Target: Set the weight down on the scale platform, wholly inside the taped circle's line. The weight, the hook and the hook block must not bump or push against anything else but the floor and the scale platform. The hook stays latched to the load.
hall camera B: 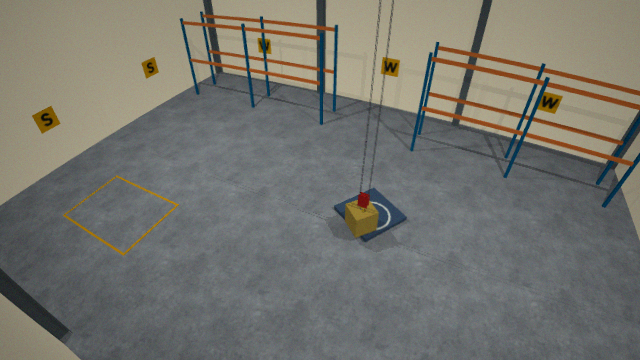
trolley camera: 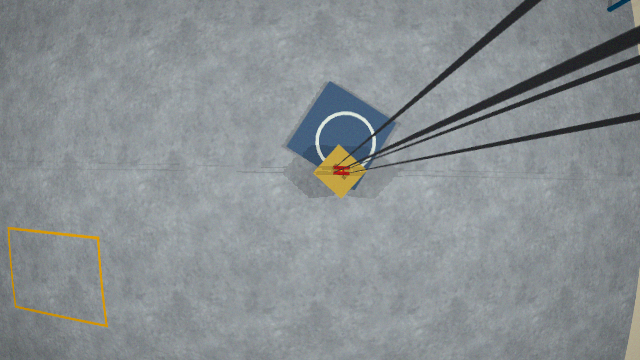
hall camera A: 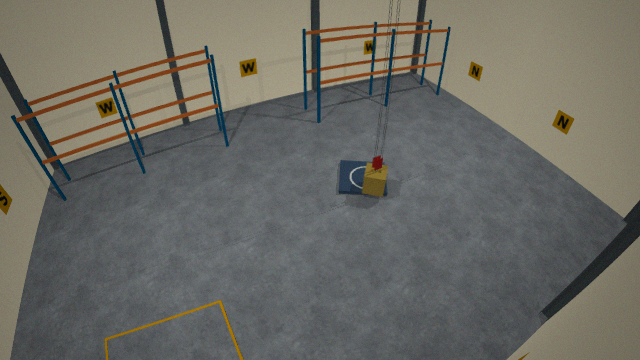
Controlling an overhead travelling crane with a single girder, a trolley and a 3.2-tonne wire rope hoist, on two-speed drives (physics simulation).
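The weight, a yellow box (hall camera A: 375, 182) (hall camera B: 361, 221) (trolley camera: 341, 187), hangs low over one corner side of the blue scale platform (hall camera A: 345, 167) (hall camera B: 398, 218) (trolley camera: 310, 135). It covers part of the white taped circle (hall camera A: 351, 177) (hall camera B: 389, 216) (trolley camera: 345, 113) in each view and reaches past the platform's edge in the trolley view. The gap beneath it is hard to judge. The red hook block (hall camera A: 377, 162) (hall camera B: 363, 199) (trolley camera: 341, 170) is close above the weight. My hook (hall camera A: 377, 170) (hall camera B: 364, 208) is shut on the weight; its latch is too small to make out.
Blue and orange racks stand along the W wall: one on the left (hall camera A: 128, 127) (hall camera B: 321, 80), one on the right (hall camera A: 319, 80) (hall camera B: 526, 127). A yellow outlined area (hall camera A: 162, 320) (hall camera B: 147, 190) (trolley camera: 53, 232) is marked on the floor, away from the platform.
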